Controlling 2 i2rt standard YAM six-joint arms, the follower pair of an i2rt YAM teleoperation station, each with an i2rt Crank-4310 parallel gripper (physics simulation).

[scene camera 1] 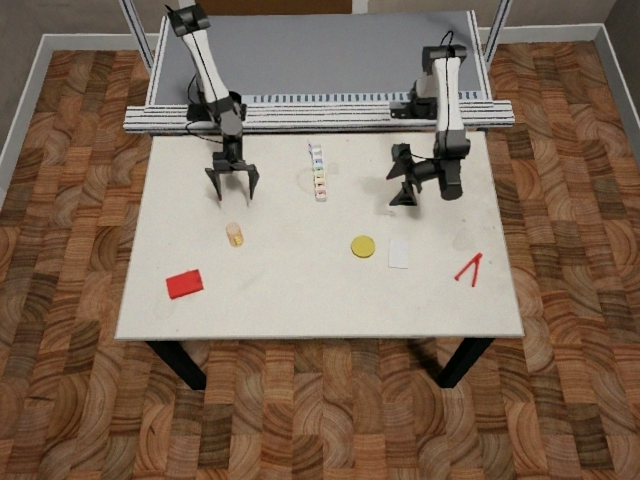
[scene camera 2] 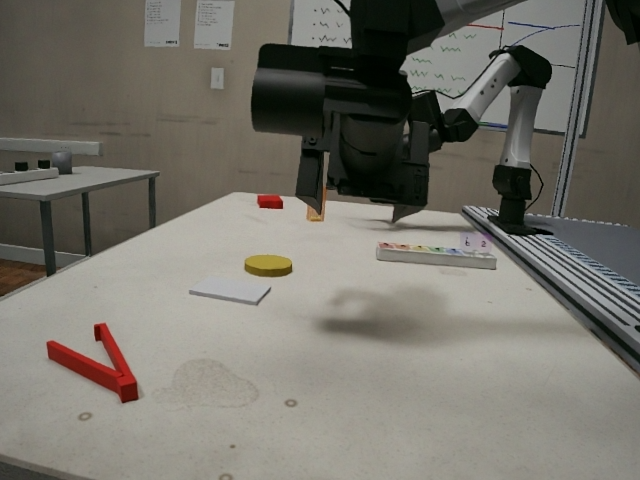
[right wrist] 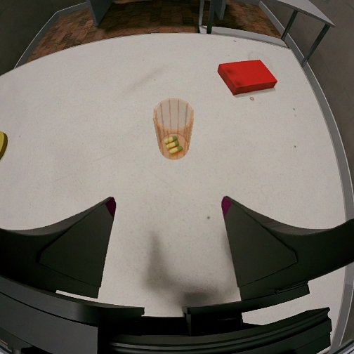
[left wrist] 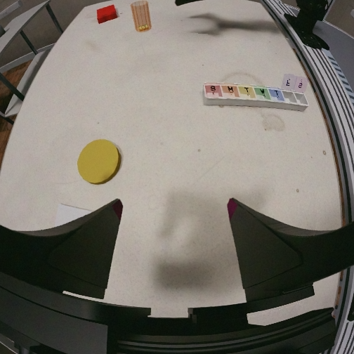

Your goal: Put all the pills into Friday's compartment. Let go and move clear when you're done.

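Pixels of known places: left gripper, fingertip midpoint: (scene camera 1: 387, 191) (scene camera 2: 356, 214); right gripper, fingertip midpoint: (scene camera 1: 235, 200); left arm's base, origin of the base link: (scene camera 1: 419, 112); right arm's base, origin of the base link: (scene camera 2: 509, 226).
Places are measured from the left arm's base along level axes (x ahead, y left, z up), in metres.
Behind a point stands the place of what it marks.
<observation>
An open-topped orange see-through bottle (scene camera 1: 234, 232) {x 0.504, y -0.559, z 0.016 m} (left wrist: 140, 14) (right wrist: 173, 120) stands upright at the left of the table in scene camera 1. Green-and-yellow pills (right wrist: 173, 144) lie on its bottom. The white pill organizer (scene camera 1: 321, 197) {x 0.367, y -0.310, z 0.014 m} (scene camera 2: 434, 258) {x 0.268, y -0.307, z 0.002 m} (left wrist: 255, 104) lies flat near the rail. Its lids marked S, M, T, W, T are down; the last two lids (left wrist: 294, 82) stand up over open compartments. My right gripper (scene camera 1: 235, 205) {x 0.434, y -0.554, z 0.081 m} (right wrist: 168, 199) is open and empty, above the table on the rail side of the bottle. My left gripper (scene camera 1: 389, 191) {x 0.394, y -0.117, z 0.099 m} (scene camera 2: 356, 217) {x 0.394, y -0.117, z 0.099 m} (left wrist: 174, 201) is open and empty, above the table right of the organizer in scene camera 1.
A yellow disc (scene camera 1: 362, 246) {x 0.524, y -0.181, z 0.002 m} (scene camera 2: 267, 265) {x 0.518, y -0.160, z 0.003 m} (left wrist: 99, 161) and a white card (scene camera 1: 398, 253) {x 0.538, y -0.075, z -0.004 m} (scene camera 2: 230, 290) {x 0.537, y -0.066, z -0.004 m} lie in front of my left gripper. A red V-shaped tool (scene camera 2: 85, 365) {x 0.580, y 0.147, z 0.003 m} lies near the right edge in scene camera 1. A red box (scene camera 1: 184, 284) {x 0.675, y -0.677, z 0.010 m} (right wrist: 246, 76) lies beyond the bottle.
</observation>
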